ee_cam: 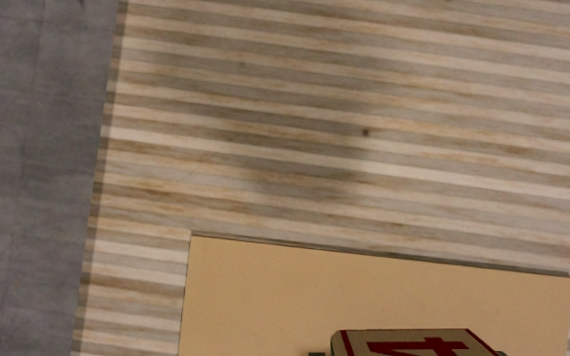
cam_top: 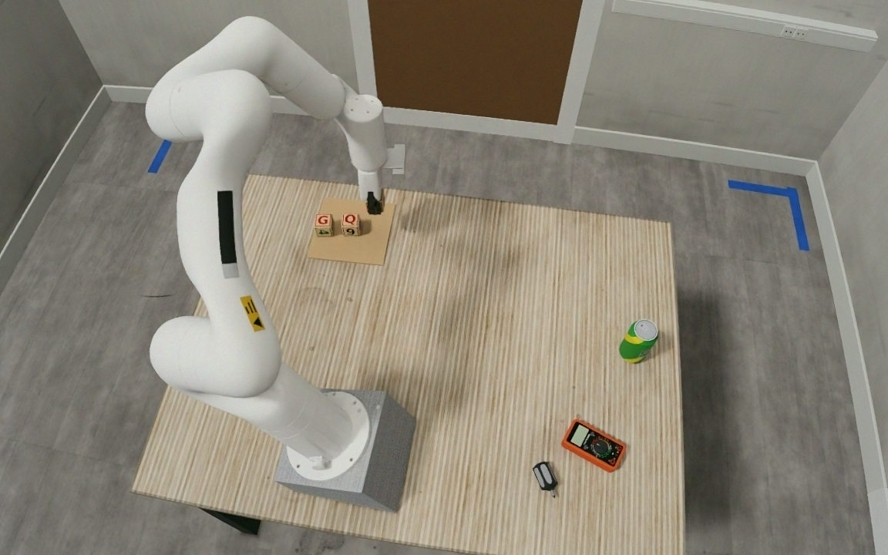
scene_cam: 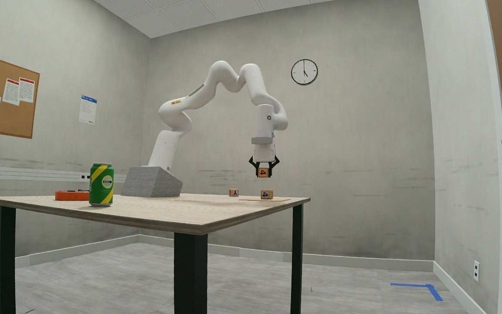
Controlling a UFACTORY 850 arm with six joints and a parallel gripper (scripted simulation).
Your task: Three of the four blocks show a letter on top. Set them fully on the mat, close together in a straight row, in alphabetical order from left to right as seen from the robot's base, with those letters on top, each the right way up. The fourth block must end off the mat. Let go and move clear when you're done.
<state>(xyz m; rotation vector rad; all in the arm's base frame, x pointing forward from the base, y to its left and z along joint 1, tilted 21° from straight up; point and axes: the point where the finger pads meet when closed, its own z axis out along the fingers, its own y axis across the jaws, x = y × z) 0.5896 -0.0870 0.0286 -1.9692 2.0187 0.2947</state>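
The Q block is 100 mm below my hand and 70 mm to the left of it. Round my hand: G block: 140 mm to the left, 100 mm below; then tan mat: 120 mm below, 70 mm to the left; then X block: right at my hand.
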